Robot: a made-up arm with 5 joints. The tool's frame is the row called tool.
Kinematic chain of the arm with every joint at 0, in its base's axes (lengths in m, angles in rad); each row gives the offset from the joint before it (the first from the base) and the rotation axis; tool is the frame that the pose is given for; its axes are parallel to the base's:
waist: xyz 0 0 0.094 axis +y
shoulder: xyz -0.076 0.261 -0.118 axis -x
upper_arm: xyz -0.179 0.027 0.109 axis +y
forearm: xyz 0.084 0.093 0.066 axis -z
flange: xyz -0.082 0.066 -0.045 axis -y
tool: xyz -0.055 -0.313 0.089
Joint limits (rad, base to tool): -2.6..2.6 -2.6..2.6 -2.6..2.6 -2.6..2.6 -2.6..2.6
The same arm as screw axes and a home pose.
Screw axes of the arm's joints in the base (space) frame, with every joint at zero. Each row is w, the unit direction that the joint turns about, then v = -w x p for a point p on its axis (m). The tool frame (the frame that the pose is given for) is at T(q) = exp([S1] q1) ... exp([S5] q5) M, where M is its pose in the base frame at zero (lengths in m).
S1 = (0, 1, 0, -0.094, 0, 0)
S2 = (-1, 0, 0, 0, 0.024, 0.261)
S3 = (0, 1, 0, -0.085, 0, -0.255)
S4 = (0, 0, -1, -0.381, -0.171, 0)
S5 = (0, -1, 0, 0.106, 0, 0.253)
M: xyz -0.308 0.134 0.195 (m) rpy 0 0 0 (deg, as in URDF)
Joint limits (deg, base to tool): -148.97..148.97 -148.97..148.97 -148.97..148.97 -148.97..148.97 -148.97..148.97

